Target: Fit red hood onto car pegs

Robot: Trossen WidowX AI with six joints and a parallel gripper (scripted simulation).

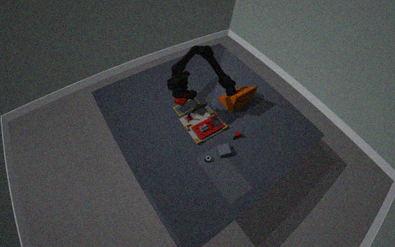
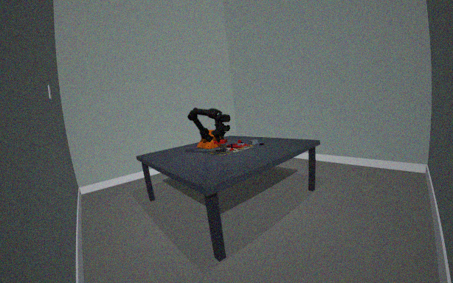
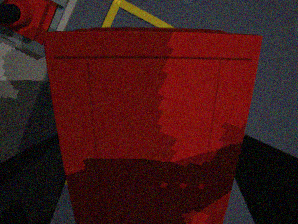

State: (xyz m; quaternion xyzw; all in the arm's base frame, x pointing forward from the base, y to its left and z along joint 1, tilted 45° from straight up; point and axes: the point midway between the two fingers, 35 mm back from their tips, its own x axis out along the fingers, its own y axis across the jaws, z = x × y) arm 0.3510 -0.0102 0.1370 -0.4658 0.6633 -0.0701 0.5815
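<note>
Now: the grey engine block 240 mm to the left of my gripper tip, 80 mm below it and 40 mm behind it. Also, from my gripper tip: red hood: right at my gripper tip.
</note>
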